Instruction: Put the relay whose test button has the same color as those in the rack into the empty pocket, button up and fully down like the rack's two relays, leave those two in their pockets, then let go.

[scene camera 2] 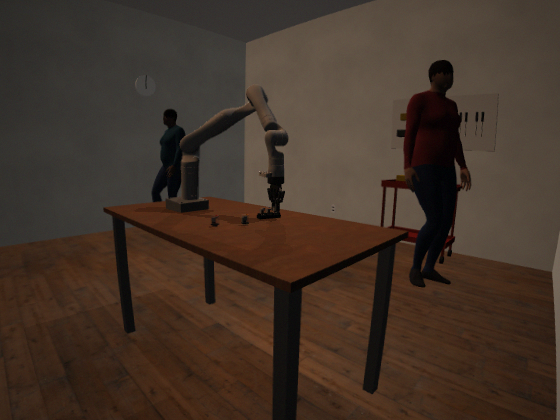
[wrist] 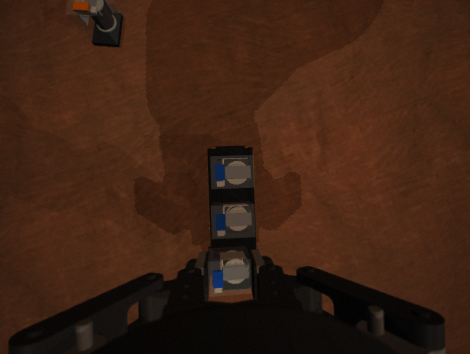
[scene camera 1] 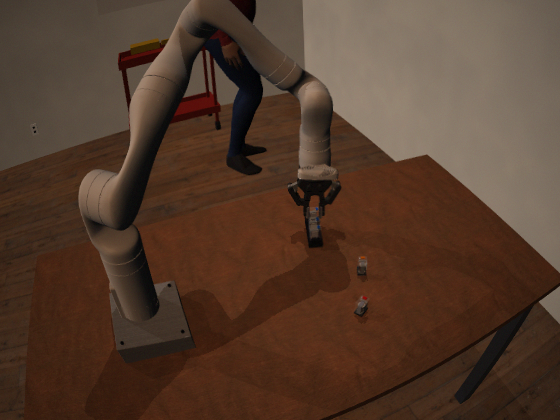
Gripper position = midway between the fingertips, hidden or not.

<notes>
In view: my gripper (scene camera 1: 313,216), a blue-button relay (wrist: 229,267) and a black rack (wrist: 237,194).
My gripper also shows in the wrist view (wrist: 229,264).
</notes>
